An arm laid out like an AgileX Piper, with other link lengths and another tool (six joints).
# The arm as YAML. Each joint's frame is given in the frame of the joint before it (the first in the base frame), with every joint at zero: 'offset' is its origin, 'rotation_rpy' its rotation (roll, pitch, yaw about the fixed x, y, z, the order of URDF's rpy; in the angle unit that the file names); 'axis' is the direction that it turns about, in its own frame. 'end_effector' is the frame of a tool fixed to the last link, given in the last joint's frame.
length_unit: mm
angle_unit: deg
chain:
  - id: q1
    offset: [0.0, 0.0, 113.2]
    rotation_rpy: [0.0, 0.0, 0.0]
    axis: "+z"
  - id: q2
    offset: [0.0, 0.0, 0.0]
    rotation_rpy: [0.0, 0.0, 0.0]
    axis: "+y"
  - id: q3
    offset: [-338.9, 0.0, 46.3]
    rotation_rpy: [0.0, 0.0, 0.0]
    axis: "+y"
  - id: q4
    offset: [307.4, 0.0, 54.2]
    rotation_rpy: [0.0, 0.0, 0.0]
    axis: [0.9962, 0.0, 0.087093]
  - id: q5
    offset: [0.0, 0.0, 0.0]
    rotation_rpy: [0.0, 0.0, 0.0]
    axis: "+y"
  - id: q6
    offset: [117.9, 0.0, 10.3]
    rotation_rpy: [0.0, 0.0, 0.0]
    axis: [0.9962, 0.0, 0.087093]
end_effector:
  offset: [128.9, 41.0, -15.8]
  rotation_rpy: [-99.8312, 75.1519, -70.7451]
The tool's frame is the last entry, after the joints.
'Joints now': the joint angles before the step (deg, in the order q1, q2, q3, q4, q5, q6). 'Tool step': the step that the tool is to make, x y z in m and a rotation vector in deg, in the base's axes. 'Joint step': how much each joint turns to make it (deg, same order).
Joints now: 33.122 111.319 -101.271 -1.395 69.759 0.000
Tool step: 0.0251 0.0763 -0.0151 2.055 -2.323 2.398
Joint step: 5.009 10.970 -14.528 -0.469 0.545 2.737
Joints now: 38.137 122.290 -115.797 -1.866 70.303 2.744
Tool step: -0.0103 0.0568 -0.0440 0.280 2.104 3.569
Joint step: 4.191 8.641 -7.220 1.395 0.016 0.596
